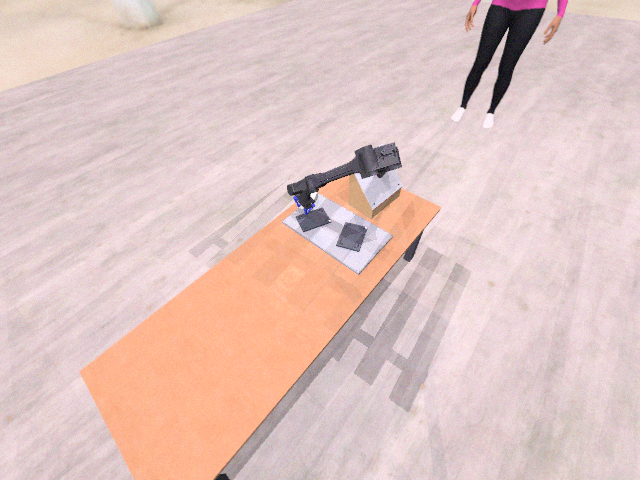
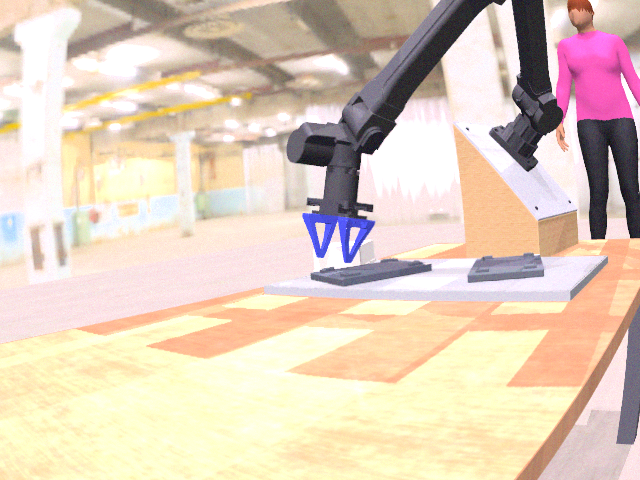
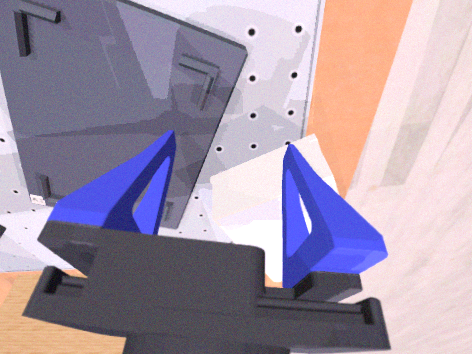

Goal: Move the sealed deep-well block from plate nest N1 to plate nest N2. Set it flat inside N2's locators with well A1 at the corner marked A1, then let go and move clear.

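Two dark nests lie on a light perforated plate: one nest near the gripper, the other nest farther right. Neither holds a block; I cannot tell which is N1 or N2. The white block is outside the nearer nest, beside it at the plate's edge; it looks tilted, and its A1 mark is unreadable. My gripper is open, partway, above the nest's edge and the block, with nothing between its blue fingers.
A wooden wedge with a slanted metal top carries the arm base and stands behind the plate. The orange table extends toward the front. A person in a pink top stands on the floor beyond the table.
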